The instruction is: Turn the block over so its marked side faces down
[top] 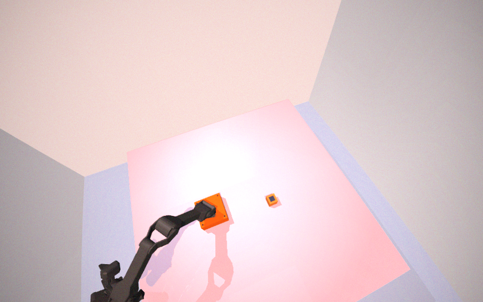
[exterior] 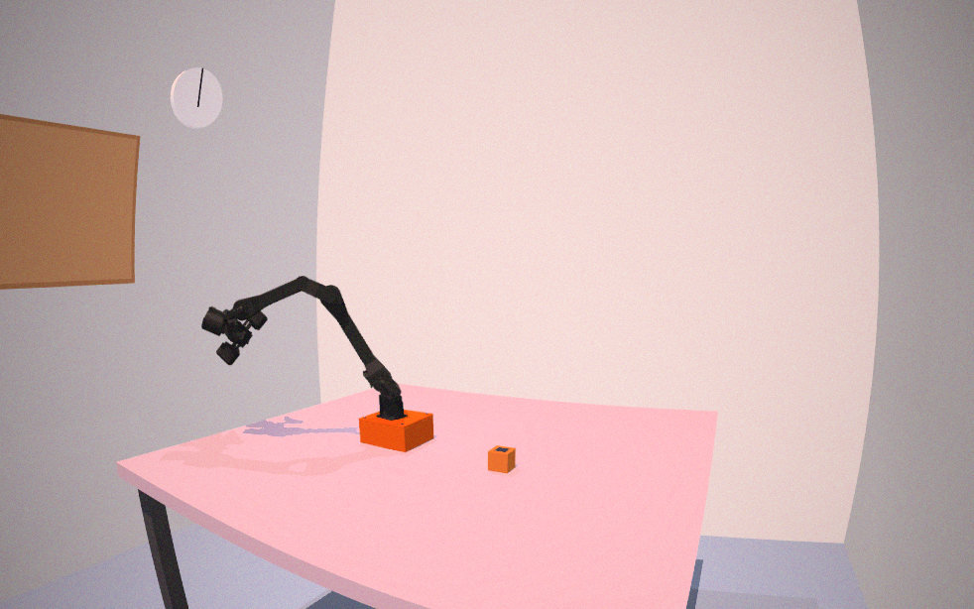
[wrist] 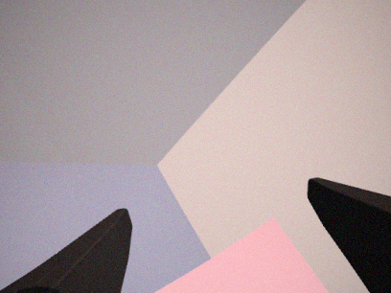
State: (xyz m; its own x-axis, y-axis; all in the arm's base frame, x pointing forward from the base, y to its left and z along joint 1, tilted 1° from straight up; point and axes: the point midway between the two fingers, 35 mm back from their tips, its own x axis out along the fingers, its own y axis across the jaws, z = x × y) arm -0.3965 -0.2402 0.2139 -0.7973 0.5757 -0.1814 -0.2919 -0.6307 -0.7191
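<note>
The orange block is 78 cm ahead of my gripper tip, 24 cm to the left of it and 23 cm below it.
</note>
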